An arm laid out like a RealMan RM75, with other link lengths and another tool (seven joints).
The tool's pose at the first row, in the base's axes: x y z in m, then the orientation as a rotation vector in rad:
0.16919, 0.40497, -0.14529, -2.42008, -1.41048, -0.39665
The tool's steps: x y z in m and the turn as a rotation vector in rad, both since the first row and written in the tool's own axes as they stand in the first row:
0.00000, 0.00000, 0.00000, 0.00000, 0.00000, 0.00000
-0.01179, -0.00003, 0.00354, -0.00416, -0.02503, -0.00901
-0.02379, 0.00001, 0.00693, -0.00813, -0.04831, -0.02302
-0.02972, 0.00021, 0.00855, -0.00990, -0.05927, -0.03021
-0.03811, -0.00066, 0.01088, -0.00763, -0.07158, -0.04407
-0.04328, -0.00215, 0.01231, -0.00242, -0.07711, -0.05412
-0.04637, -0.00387, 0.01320, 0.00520, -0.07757, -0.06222
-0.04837, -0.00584, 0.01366, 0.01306, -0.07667, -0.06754
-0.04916, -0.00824, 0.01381, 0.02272, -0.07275, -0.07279
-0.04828, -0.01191, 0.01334, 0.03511, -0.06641, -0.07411
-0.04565, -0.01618, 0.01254, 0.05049, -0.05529, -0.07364
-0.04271, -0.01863, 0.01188, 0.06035, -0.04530, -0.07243
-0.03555, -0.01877, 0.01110, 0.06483, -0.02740, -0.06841
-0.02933, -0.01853, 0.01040, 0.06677, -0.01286, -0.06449
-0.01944, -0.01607, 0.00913, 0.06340, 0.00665, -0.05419
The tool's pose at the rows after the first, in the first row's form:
0.16919, 0.40497, -0.14529, -2.42008, -1.41048, -0.39665
0.16383, 0.39709, -0.15309, -2.43098, -1.43284, -0.37305
0.15842, 0.38896, -0.16083, -2.43742, -1.46079, -0.35225
0.15590, 0.38483, -0.16464, -2.43988, -1.47471, -0.34243
0.15133, 0.37955, -0.16990, -2.43540, -1.49704, -0.32932
0.14768, 0.37673, -0.17302, -2.42746, -1.51124, -0.32098
0.14477, 0.37545, -0.17482, -2.41627, -1.52044, -0.31630
0.14213, 0.37498, -0.17576, -2.40601, -1.52548, -0.31241
0.13967, 0.37553, -0.17590, -2.39286, -1.52882, -0.31066
0.13683, 0.37775, -0.17467, -2.37891, -1.52574, -0.30872
0.13428, 0.38150, -0.17238, -2.36139, -1.51790, -0.30963
0.13349, 0.38470, -0.17032, -2.34936, -1.51056, -0.31332
0.13671, 0.39010, -0.16682, -2.33952, -1.49742, -0.32969
0.13983, 0.39462, -0.16380, -2.33323, -1.48622, -0.34406
0.14660, 0.40077, -0.15912, -2.33259, -1.46595, -0.36673

